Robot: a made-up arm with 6 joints.
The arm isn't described. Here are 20 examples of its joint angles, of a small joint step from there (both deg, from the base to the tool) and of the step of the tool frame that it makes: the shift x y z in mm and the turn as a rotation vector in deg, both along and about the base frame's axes.
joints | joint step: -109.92 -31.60 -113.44 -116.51 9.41 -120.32 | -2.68 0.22 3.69 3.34 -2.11 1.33
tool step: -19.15 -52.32 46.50 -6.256 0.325 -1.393
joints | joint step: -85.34 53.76 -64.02 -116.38 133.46 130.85 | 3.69 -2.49 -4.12 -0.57 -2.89 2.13
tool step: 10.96 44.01 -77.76 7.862 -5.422 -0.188
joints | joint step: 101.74 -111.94 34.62 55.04 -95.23 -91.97 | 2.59 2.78 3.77 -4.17 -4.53 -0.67
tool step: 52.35 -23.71 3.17 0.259 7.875 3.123
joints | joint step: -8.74 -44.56 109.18 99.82 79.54 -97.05 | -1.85 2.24 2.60 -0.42 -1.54 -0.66
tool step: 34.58 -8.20 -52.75 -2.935 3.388 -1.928
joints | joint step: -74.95 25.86 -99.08 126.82 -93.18 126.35 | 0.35 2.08 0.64 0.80 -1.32 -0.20
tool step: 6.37 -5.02 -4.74 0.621 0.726 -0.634
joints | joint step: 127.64 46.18 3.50 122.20 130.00 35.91 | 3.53 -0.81 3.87 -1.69 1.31 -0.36
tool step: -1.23 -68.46 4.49 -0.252 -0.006 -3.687
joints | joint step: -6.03 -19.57 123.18 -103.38 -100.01 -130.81 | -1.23 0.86 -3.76 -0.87 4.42 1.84
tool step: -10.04 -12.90 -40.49 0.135 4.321 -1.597
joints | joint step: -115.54 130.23 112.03 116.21 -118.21 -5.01 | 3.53 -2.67 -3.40 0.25 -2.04 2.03
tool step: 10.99 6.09 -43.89 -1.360 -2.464 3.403
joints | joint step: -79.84 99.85 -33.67 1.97 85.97 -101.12 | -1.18 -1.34 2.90 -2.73 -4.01 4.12
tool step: 22.64 5.53 -5.00 -5.123 7.264 3.100
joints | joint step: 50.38 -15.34 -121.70 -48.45 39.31 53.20 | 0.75 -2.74 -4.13 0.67 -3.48 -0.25
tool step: 8.04 9.64 -9.20 1.766 -2.667 0.690
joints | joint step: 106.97 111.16 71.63 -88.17 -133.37 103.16 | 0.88 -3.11 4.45 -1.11 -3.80 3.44
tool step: 41.54 58.64 -1.63 1.021 -5.102 -8.237
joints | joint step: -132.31 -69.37 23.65 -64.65 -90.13 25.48 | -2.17 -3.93 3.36 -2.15 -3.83 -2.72
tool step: 66.20 71.02 25.49 0.087 3.012 8.065
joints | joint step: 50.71 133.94 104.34 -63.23 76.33 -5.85 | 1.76 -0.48 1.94 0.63 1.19 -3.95
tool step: -3.72 8.07 29.50 3.492 -2.793 4.550
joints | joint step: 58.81 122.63 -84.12 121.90 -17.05 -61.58 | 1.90 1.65 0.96 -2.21 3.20 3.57
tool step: -30.84 -2.23 18.31 -2.106 -1.994 6.068
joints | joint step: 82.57 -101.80 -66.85 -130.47 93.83 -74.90 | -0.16 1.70 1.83 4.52 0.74 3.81
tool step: 18.80 36.30 -13.31 -5.767 0.496 0.920
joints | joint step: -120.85 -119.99 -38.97 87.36 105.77 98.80 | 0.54 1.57 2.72 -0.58 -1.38 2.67
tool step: -38.82 -19.30 -11.17 2.234 -4.934 1.871
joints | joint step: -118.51 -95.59 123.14 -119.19 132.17 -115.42 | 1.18 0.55 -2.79 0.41 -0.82 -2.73
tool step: -4.06 14.12 13.55 -1.035 1.139 -0.425
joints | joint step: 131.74 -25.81 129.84 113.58 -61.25 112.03 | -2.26 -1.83 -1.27 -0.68 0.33 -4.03
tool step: 15.12 18.64 -9.19 -3.385 3.015 0.230
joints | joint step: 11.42 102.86 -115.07 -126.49 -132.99 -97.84 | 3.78 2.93 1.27 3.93 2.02 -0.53
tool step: 9.71 72.71 50.07 6.694 -0.587 1.313
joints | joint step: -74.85 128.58 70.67 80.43 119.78 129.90 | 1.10 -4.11 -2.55 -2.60 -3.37 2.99
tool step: 26.16 36.14 30.94 3.193 -1.195 1.635
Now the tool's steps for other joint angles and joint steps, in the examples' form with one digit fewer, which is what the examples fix.
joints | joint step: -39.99 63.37 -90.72 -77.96 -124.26 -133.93 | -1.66 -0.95 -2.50 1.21 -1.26 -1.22
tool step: 2.7 -18.2 1.7 0.30 -1.33 -2.28
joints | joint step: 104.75 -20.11 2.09 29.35 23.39 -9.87 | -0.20 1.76 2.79 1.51 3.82 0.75
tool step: 30.6 -20.3 4.5 0.87 1.31 2.88
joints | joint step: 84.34 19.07 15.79 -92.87 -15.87 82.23 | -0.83 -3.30 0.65 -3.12 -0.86 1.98
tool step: 43.5 70.7 -23.3 -1.76 -1.73 -8.24
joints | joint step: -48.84 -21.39 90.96 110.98 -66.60 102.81 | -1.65 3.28 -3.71 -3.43 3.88 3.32
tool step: -36.8 4.7 -14.2 1.69 3.84 5.17
